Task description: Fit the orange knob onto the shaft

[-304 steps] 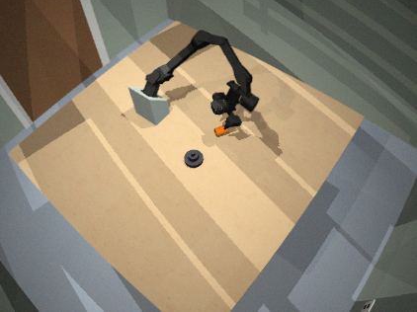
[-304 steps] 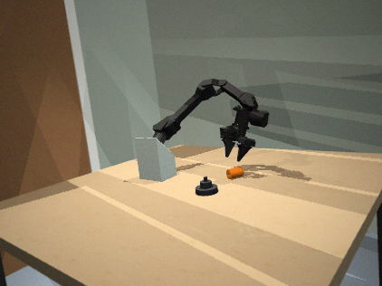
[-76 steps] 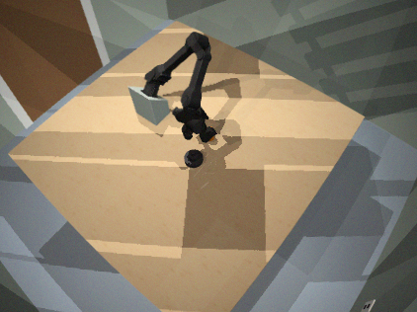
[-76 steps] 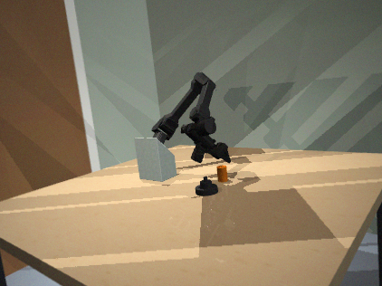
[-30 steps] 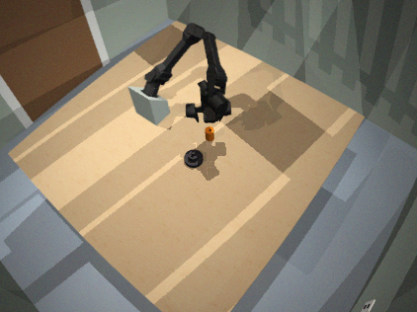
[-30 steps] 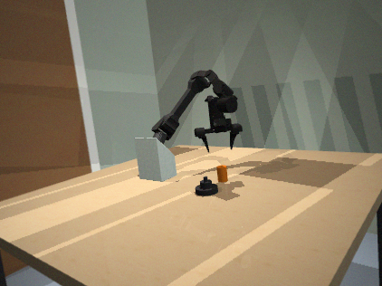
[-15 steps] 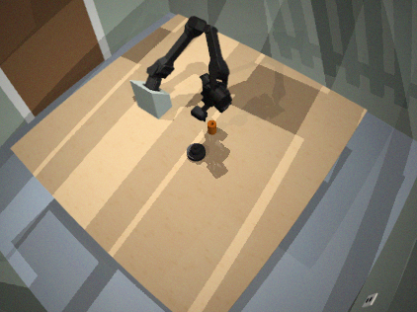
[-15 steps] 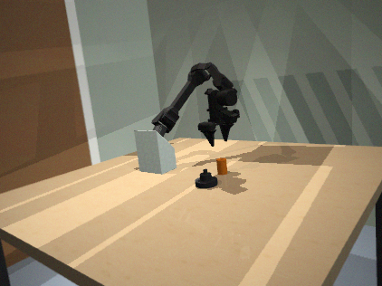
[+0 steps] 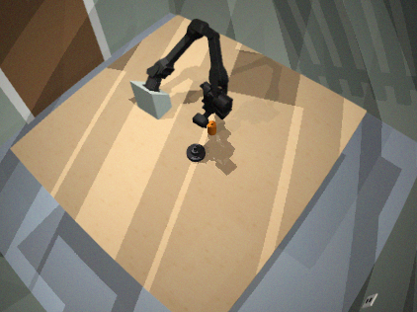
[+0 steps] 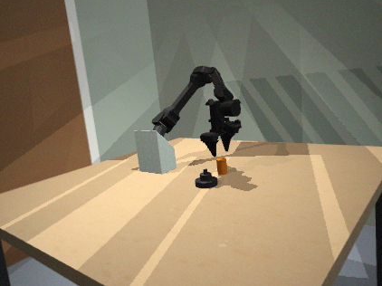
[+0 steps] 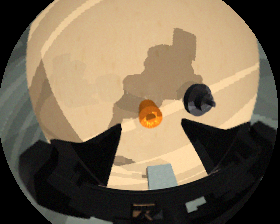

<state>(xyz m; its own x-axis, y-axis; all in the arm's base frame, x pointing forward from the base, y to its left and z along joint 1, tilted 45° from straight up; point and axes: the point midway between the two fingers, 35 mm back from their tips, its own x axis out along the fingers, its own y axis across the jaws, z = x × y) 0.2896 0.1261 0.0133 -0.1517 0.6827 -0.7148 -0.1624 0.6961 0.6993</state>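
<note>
Right now my gripper tip is 50 mm above the orange knob. Also, from my gripper tip: dark round pedestal (40 mm ahead, 130 mm to the right, 50 mm below).
</note>
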